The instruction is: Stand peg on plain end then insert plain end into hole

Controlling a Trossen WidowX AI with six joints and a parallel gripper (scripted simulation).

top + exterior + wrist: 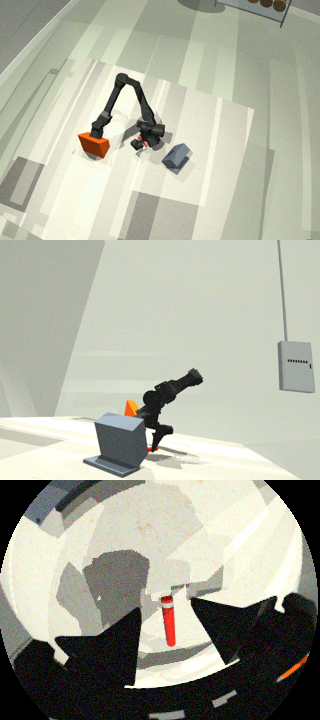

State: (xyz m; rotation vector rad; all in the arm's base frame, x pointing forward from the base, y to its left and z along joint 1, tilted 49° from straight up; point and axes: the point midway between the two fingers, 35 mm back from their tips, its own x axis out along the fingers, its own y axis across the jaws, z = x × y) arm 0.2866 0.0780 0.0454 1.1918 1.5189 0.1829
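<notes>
Now: the red peg 1 cm behind my gripper tip and 1 cm to the left of it. Also, from my gripper tip: grey-blue panel block 19 cm ahead, 6 cm to the right, 6 cm above.
</notes>
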